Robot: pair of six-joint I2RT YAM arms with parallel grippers.
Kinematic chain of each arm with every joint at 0, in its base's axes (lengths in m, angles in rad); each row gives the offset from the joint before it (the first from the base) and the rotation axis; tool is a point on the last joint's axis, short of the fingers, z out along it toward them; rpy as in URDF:
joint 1: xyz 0 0 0.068 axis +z
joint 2: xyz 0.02 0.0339 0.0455 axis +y
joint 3: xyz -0.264 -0.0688 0 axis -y
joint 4: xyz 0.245 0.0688 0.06 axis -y
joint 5: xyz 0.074 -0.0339 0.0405 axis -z
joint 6: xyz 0.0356 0 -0.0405 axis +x
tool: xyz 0 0 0 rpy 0 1.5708 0
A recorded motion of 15 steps. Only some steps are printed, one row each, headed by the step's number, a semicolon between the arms.
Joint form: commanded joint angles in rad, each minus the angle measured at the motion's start. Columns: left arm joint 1, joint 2, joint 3, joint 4, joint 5, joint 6; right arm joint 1, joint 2, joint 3, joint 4, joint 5, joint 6.
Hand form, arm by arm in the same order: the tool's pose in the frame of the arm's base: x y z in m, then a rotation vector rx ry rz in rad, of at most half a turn. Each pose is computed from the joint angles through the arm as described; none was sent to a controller.
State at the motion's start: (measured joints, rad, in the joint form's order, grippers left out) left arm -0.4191 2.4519 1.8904 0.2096 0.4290 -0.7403; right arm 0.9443 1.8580 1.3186 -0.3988 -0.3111 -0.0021
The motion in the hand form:
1: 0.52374 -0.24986 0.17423 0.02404 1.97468 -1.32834; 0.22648 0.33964 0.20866 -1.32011 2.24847 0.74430
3: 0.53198 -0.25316 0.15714 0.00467 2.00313 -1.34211; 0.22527 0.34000 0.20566 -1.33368 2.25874 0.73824
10: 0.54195 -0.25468 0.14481 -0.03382 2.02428 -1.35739; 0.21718 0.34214 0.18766 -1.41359 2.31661 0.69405
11: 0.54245 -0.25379 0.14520 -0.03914 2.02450 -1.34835; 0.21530 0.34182 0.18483 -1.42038 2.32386 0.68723
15: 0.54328 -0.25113 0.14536 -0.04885 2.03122 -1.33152; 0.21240 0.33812 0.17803 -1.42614 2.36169 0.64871
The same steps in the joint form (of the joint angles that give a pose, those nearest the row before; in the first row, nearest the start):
1: 0.0053 0.0729 0.1161 0.0896 0.1073 -0.0828; 0.0128 0.0242 0.0435 -0.0088 0.0137 -0.0028
3: 0.0063 0.1391 0.1811 0.0686 0.1163 -0.0993; 0.0157 0.0299 0.0429 -0.0182 0.0134 -0.0074
10: 0.0108 0.2066 0.2675 0.0355 0.1188 -0.1289; 0.0356 0.0645 0.0379 -0.0701 0.0189 -0.0330
11: 0.0121 0.2057 0.2686 0.0311 0.1118 -0.1261; 0.0393 0.0659 0.0302 -0.0705 0.0220 -0.0332
15: 0.0163 0.2026 0.2679 0.0178 0.1024 -0.1195; 0.0418 0.0675 0.0129 -0.0889 0.0409 -0.0305

